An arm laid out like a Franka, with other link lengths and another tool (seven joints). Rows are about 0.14 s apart.
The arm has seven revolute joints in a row. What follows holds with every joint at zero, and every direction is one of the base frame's.
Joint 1 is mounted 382.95 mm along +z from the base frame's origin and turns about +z.
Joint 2 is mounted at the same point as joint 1 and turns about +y.
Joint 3 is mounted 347.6 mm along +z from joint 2 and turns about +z.
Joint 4 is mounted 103.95 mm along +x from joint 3 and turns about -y.
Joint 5 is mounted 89.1 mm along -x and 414.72 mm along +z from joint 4 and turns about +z.
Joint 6 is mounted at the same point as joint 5 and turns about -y.
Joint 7 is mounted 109.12 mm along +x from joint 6 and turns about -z.
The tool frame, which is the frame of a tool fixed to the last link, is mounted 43 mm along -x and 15 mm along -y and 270.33 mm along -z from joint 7; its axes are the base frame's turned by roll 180, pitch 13.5 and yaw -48.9 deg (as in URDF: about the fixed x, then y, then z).
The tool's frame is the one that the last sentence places.
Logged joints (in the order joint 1, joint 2, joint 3, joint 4, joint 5, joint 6, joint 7), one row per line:
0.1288, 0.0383, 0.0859, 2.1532, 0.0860, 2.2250, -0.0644
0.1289, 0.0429, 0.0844, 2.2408, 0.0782, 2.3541, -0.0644
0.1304, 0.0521, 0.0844, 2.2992, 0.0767, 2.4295, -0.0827
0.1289, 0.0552, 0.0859, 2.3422, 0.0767, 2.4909, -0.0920
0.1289, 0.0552, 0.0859, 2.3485, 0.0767, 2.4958, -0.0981
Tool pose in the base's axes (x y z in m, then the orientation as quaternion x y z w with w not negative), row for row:
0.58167, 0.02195, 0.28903, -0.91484, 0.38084, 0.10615, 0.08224
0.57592, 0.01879, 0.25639, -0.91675, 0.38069, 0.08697, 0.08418
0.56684, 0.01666, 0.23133, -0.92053, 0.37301, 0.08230, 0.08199
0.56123, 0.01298, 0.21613, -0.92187, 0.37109, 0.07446, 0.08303
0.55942, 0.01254, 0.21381, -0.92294, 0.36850, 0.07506, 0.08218
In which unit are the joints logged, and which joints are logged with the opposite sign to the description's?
The joints are logged in radians. Opposite sign: joint 3, joint 4.
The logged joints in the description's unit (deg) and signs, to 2 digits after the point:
7.38, 2.19, -4.92, -123.37, 4.93, 127.48, -3.69
7.39, 2.46, -4.84, -128.39, 4.48, 134.88, -3.69
7.47, 2.99, -4.84, -131.73, 4.39, 139.20, -4.74
7.39, 3.16, -4.92, -134.20, 4.39, 142.72, -5.27
7.39, 3.16, -4.92, -134.56, 4.39, 143.00, -5.62

